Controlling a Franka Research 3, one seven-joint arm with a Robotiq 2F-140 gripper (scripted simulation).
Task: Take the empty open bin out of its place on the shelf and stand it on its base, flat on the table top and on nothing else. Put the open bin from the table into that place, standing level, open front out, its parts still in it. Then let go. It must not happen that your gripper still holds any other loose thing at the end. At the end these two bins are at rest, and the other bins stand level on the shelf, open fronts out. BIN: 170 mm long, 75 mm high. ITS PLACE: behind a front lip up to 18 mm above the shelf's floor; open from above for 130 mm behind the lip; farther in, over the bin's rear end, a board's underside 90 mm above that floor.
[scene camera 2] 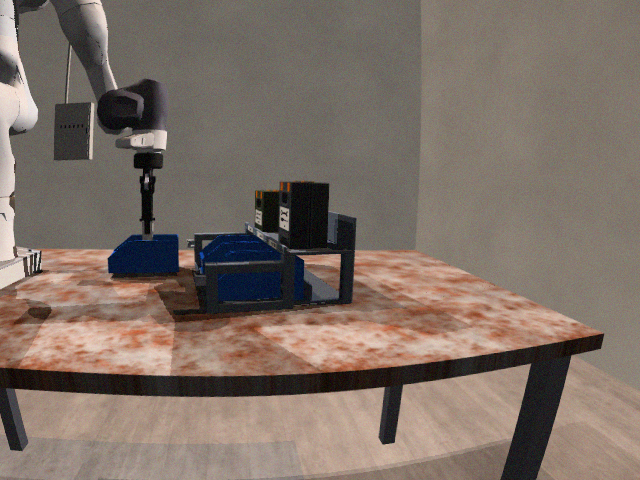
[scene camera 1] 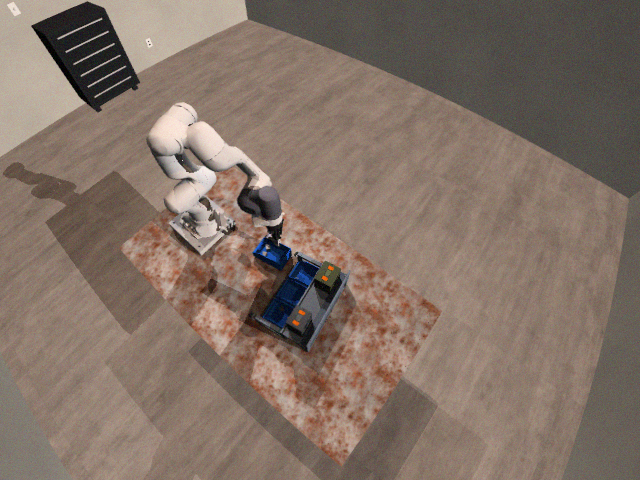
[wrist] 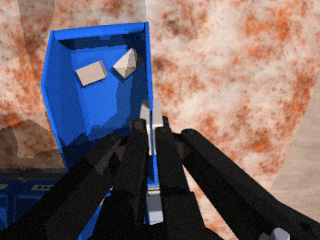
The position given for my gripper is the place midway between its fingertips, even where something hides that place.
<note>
I see my gripper (scene camera 2: 147, 246).
My gripper is seen too in the wrist view (wrist: 152, 110).
</note>
